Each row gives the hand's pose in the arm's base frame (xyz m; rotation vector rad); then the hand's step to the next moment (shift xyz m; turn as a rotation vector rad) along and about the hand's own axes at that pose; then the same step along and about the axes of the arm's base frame.
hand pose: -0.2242 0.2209 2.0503 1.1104 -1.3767 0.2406
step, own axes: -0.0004 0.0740 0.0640 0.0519 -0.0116 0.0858
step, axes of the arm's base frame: -0.0946 -0.0091 0.0231 -0.0343 -0.0922 0.0225
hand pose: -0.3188 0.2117 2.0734 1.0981 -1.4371 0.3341
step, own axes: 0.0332 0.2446 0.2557 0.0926 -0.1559 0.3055
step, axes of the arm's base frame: -0.3386 -0.0828 0.0693 -0.0517 -0.3482 -0.0475
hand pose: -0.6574 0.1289 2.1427 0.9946 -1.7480 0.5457
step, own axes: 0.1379 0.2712 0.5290 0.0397 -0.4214 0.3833
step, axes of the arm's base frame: -0.5326 -0.2927 -0.0551 0.1330 -0.5348 -0.1498
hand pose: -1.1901 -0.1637 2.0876 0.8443 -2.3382 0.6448
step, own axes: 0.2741 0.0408 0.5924 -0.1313 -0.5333 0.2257
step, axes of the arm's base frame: -0.4064 -0.4405 -0.2618 0.3733 -0.4461 -0.1190
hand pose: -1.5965 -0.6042 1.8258 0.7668 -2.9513 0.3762
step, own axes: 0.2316 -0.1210 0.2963 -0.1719 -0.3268 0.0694
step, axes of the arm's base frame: -0.1448 -0.2860 -0.2309 0.3090 -0.2130 -0.0179
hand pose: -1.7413 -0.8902 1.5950 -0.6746 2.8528 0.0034
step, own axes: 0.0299 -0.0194 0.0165 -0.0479 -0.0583 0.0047
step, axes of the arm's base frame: -0.0142 -0.0298 -0.0213 0.0686 -0.0308 0.0078
